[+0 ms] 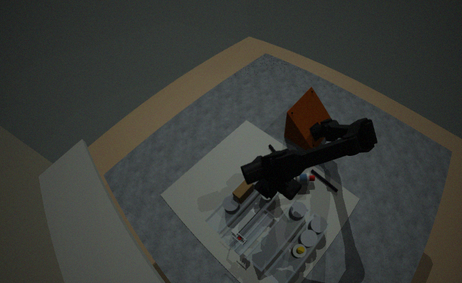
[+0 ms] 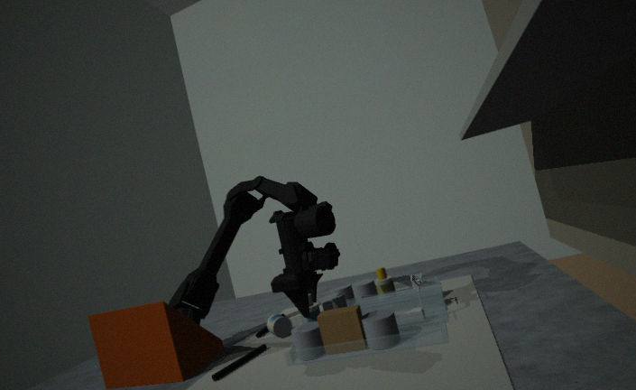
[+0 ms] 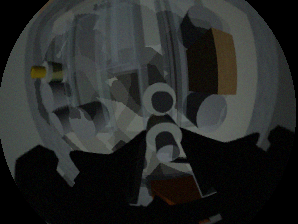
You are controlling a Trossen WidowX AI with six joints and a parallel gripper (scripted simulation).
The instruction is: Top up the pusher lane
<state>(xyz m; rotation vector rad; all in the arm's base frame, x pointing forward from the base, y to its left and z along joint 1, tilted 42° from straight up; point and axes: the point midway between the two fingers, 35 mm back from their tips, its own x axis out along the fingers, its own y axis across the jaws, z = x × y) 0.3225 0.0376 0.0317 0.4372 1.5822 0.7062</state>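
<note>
The brown box is 90 mm ahead of my gripper tip, 70 mm to the right of it and 20 mm below it. Also, from my gripper tip: sprung lane 150 mm ahead, 50 mm to the left, 40 mm below.
</note>
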